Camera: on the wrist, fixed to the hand. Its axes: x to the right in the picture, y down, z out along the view.
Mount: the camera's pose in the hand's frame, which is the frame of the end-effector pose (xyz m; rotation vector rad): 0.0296 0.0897 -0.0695 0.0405 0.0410 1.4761
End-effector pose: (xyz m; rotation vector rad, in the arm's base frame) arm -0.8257 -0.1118 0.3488 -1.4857 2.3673 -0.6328
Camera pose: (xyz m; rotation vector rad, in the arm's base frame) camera -0.9398 -0.0896 0.3642 0.4847 2.5932 -0.2566
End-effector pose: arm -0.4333 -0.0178 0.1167 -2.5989 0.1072 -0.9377
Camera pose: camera -0.4492 -0.1290 0.1504 -1.6541 1.6522 -0.3535
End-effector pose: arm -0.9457 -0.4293 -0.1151 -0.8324 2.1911 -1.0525
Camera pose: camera -1.0397 -0.3738 -0.1580 0.8187 1.9957 -0.2989
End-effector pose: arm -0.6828 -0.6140 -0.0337 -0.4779 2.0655 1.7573
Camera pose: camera -0.7575 -0.6688 0.0382 -0.9636 -1.7985 -1.5369
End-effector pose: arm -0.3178 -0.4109 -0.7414 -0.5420 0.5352 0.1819
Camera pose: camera -0.3500 -0.3715 -0.8471 -0.0102 0.8941 1.5557
